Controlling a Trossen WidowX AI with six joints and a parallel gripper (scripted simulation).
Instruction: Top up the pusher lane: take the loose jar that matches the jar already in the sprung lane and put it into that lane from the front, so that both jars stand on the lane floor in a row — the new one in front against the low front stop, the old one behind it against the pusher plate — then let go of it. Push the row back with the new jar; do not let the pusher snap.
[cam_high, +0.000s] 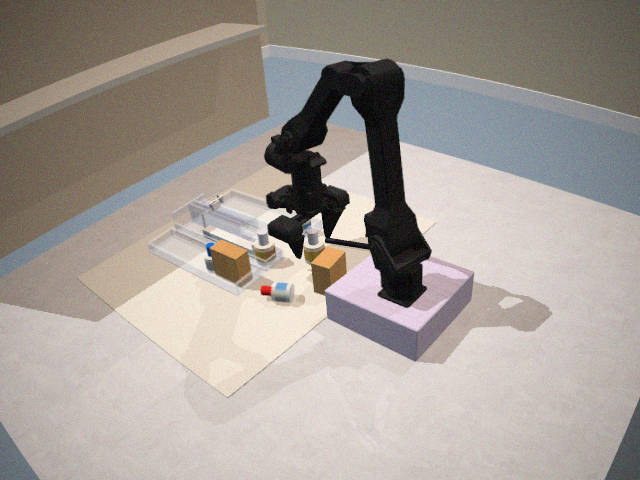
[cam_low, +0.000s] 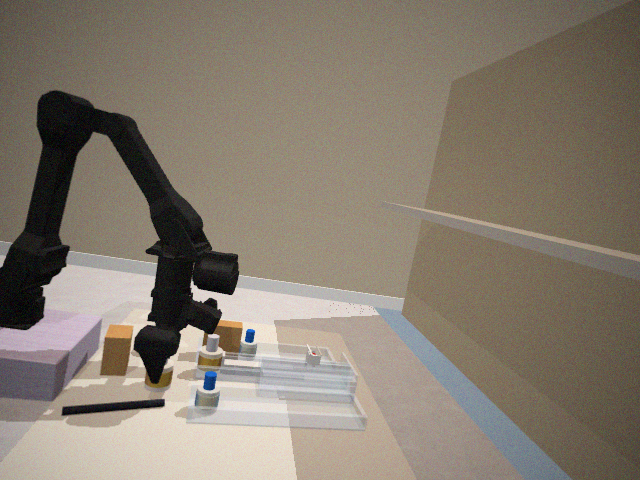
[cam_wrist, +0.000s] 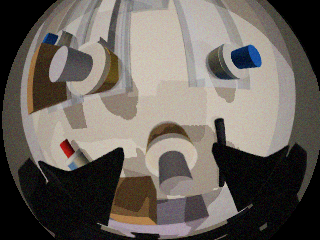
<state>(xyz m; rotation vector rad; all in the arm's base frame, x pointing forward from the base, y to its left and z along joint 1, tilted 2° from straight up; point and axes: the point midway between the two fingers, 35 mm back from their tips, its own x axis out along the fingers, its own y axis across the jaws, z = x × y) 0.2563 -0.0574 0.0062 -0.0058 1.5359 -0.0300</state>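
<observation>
The brown box is 90 mm ahead of my gripper tip, 140 mm to the left of it and 10 mm above it. Round my gripper tip: black rod: 50 mm behind, 80 mm to the right, 20 mm below; clear lane: 230 mm ahead, 50 mm to the left, 10 mm below.
</observation>
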